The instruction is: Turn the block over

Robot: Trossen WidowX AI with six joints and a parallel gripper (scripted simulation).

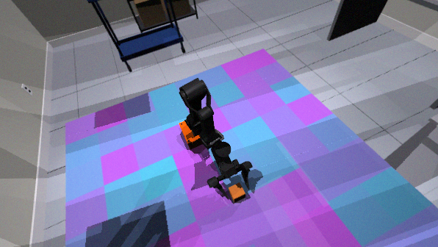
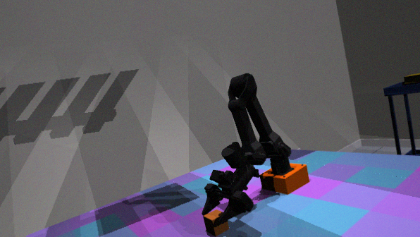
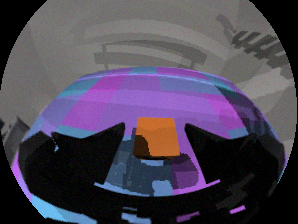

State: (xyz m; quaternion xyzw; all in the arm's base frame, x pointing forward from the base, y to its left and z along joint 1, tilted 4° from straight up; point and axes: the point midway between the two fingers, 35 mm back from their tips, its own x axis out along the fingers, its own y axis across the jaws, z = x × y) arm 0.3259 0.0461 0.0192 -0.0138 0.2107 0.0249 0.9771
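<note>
Right now my gripper tip is 30 mm past the orange block and 20 mm above it.
</note>
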